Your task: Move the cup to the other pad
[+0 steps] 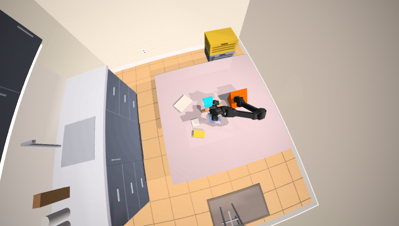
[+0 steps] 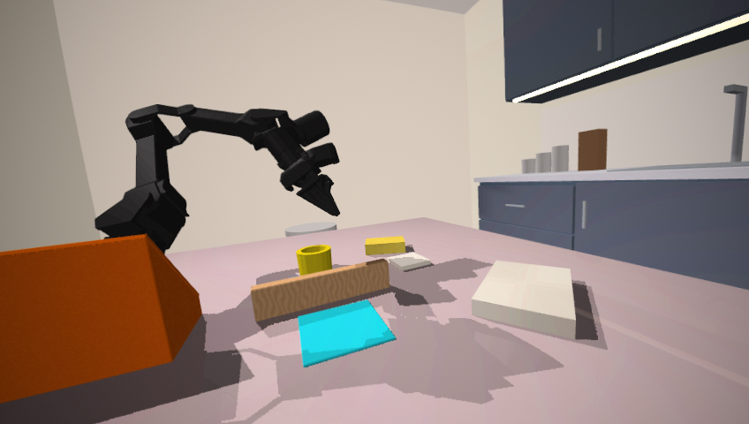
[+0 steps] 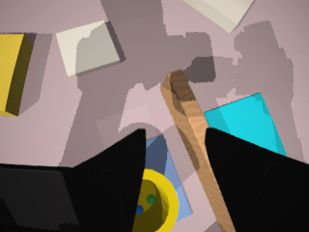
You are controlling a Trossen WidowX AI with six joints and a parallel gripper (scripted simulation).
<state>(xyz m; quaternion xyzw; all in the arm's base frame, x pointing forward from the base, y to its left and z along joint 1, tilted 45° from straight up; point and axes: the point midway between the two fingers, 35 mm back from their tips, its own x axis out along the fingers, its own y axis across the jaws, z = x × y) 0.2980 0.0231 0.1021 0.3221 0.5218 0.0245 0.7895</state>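
Right now my gripper tip is 11 cm above the yellow cup, 6 cm past it and 3 cm to the right of it. The rest, counted from my gripper tip: small white tile 17 cm ahead, 14 cm below, 4 cm to the left; pale blue pad 15 cm below, 5 cm behind, 3 cm to the left; wooden bar 13 cm below, 6 cm to the right, 4 cm behind.
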